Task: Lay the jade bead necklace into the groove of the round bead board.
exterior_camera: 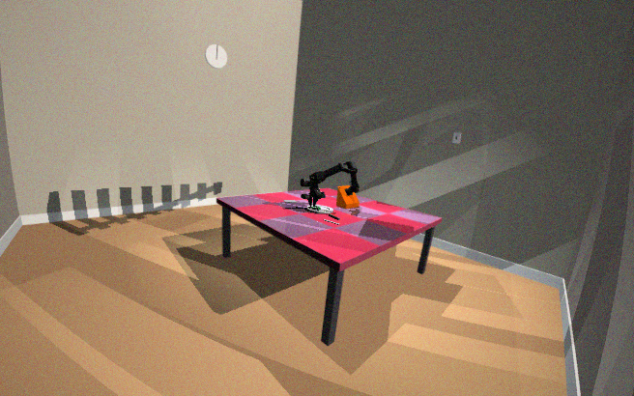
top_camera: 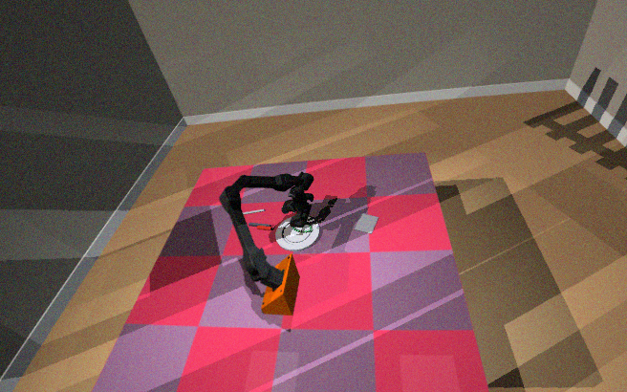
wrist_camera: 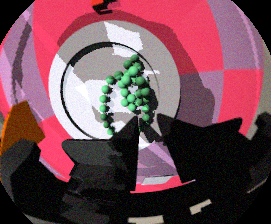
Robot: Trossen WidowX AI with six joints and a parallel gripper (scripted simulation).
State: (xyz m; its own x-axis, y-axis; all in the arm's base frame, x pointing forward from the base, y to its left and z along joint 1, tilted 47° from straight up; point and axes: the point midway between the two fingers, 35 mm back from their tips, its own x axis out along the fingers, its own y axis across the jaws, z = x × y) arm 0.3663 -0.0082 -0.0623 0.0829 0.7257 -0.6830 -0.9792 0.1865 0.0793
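Now: the round white bead board 50 mm behind my gripper tip, 40 mm to the left of it and 10 mm below it. The rest, counted from my gripper tip: red-handled tool (210 mm to the left, 10 mm below); then flat grey pad (270 mm to the right, 20 mm below, 10 mm behind); then thin white rod (280 mm to the left, 100 mm ahead, 20 mm below).
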